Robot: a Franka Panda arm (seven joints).
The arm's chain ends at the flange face. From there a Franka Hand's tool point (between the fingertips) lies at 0.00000 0.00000 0.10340 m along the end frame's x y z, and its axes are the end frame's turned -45 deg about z.
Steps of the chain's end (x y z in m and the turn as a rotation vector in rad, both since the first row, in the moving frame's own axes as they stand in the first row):
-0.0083, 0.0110, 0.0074, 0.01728, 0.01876, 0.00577
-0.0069, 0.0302, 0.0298, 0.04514, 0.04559, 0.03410
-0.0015, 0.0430, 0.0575, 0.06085, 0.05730, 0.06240
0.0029, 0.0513, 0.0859, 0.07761, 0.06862, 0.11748
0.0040, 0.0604, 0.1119, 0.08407, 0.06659, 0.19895
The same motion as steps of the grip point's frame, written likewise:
-0.0110, 0.0020, 0.0074, -0.00105, 0.02548, 0.00577
-0.0196, 0.0166, 0.0296, -0.00032, 0.06416, 0.03410
-0.0228, 0.0294, 0.0571, 0.00251, 0.08354, 0.06240
-0.0235, 0.0383, 0.0853, 0.00636, 0.10340, 0.11748
-0.0288, 0.0454, 0.1113, 0.01236, 0.10653, 0.19895

